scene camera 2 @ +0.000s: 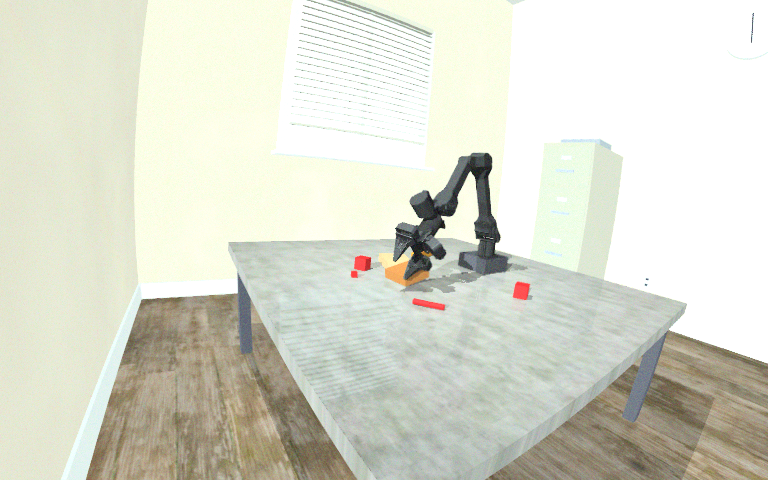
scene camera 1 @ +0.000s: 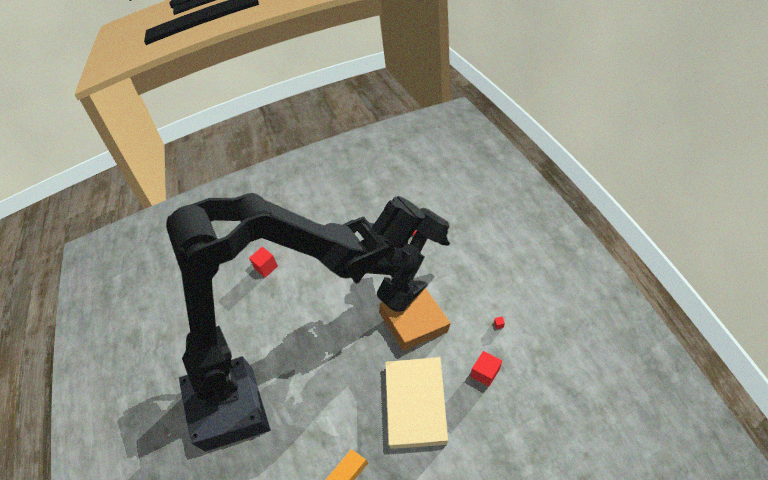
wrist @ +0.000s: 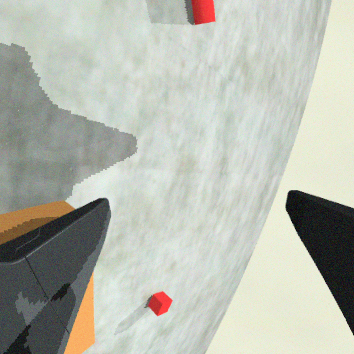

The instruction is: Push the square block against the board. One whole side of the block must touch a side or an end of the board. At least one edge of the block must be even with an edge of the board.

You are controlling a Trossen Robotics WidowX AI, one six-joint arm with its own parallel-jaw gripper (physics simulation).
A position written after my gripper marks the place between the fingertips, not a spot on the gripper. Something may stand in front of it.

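My gripper [scene camera 1: 437,263] open, touching a square block [scene camera 1: 422,320]. Pale tan board [scene camera 1: 415,398] on the table. My gripper [scene camera 2: 399,270] again. My gripper [wrist: 198,202], plus the square block [wrist: 26,219]. Pale tan board out of frame in the wrist view.
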